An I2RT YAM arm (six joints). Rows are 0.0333 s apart.
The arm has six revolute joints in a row. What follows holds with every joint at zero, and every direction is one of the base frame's.
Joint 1 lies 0.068 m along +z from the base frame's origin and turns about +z.
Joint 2 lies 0.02 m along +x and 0.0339 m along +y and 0.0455 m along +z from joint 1 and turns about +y.
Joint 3 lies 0.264 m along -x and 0.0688 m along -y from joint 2 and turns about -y.
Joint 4 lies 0.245 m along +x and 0.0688 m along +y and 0.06 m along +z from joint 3 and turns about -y.
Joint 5 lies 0.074 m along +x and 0.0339 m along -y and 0.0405 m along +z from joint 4 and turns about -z.
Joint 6 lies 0.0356 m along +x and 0.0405 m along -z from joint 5 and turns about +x.
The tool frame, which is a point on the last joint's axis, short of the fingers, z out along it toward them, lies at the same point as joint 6; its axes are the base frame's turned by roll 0, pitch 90 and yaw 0 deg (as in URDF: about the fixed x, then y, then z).
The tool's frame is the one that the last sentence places.
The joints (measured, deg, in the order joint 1, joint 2, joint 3, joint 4, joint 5, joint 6), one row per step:
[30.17 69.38 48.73 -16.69 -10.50 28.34]
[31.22 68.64 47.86 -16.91 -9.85 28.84]
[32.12 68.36 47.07 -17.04 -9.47 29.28]
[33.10 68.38 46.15 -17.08 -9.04 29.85]
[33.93 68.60 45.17 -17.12 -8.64 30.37]
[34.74 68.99 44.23 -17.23 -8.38 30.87]
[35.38 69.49 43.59 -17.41 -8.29 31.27]
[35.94 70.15 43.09 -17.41 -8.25 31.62]
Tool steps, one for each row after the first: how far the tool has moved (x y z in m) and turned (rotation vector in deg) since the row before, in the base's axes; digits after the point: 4 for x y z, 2 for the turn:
[-0.0054 0.0019 -0.0024 -0.23 0.37 0.23]
[-0.0040 0.0021 -0.0037 -0.28 0.66 0.33]
[-0.0037 0.0026 -0.0055 -0.44 0.99 0.29]
[-0.0031 0.0021 -0.0067 -0.61 1.18 0.19]
[-0.0030 0.0021 -0.0072 -0.69 1.36 0.29]
[-0.0021 0.0019 -0.0060 -0.60 1.26 0.31]
[-0.0013 0.0021 -0.0055 -0.53 1.11 0.29]

